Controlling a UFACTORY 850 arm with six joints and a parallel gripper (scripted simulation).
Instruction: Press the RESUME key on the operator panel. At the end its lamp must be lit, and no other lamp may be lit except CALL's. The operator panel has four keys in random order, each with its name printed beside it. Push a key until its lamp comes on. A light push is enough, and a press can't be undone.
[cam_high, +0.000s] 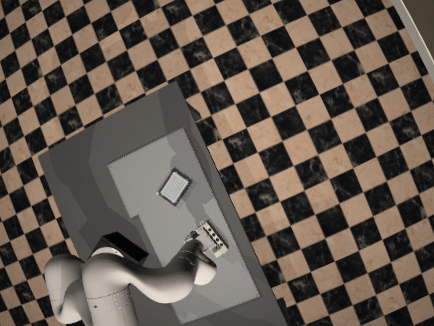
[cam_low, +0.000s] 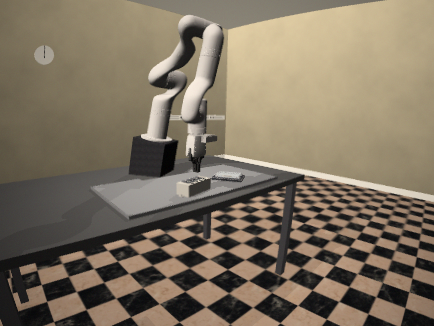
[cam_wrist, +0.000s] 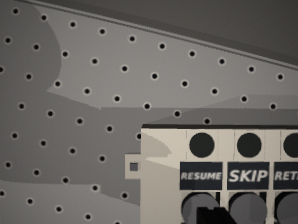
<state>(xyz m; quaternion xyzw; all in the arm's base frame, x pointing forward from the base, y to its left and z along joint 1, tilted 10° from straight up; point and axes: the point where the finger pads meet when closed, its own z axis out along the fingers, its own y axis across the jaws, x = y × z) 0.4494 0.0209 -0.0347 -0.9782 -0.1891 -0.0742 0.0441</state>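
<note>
The operator panel is 2 cm ahead of my hand, 4 cm to the right of it and 6 cm below it. Also, from my hand: flat dotted tray 8 cm behind, 25 cm to the left, 8 cm below.
</note>
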